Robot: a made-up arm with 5 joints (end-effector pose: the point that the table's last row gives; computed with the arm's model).
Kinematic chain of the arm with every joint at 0, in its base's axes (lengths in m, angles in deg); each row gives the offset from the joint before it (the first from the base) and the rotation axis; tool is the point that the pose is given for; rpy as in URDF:
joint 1: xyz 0.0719 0 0.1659 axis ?
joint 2: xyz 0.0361 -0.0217 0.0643 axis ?
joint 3: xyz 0.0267 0 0.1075 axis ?
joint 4: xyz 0.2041 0 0.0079 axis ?
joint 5: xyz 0.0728 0.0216 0 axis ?
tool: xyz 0 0 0 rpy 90 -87.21 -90
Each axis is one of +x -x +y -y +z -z.
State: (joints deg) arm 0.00 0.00 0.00 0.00 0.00
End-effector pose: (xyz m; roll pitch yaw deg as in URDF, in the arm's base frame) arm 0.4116 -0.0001 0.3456 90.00 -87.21 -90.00
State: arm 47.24 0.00 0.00 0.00 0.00
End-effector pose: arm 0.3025 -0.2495 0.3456 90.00 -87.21 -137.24
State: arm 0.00 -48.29 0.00 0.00 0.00
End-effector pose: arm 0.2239 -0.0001 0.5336 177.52 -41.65 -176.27
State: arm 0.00 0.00 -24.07 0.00 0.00
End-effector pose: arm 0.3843 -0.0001 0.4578 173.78 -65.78 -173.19
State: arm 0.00 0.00 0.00 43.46 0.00
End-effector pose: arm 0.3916 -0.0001 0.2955 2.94 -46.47 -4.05
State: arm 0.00 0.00 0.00 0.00 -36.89
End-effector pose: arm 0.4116 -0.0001 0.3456 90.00 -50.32 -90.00
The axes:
joint 1: -z
joint 2: +y
joint 3: +y
joint 4: +y
joint 5: -x

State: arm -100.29 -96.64 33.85 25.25 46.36
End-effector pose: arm 0.0594 0.0691 0.4738 -138.11 -35.06 -137.07
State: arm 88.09 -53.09 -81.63 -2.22 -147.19
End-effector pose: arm 0.0639 0.2361 0.5053 -151.84 -39.24 -128.33
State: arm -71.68 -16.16 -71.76 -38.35 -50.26
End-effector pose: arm 0.0683 -0.0112 0.6038 -149.61 20.83 -49.55
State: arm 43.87 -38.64 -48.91 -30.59 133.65
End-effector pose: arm 0.0403 0.0302 0.5993 157.98 -17.97 8.80
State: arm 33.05 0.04 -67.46 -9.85 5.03
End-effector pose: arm 0.1976 -0.0819 0.6002 -179.49 -12.72 144.65
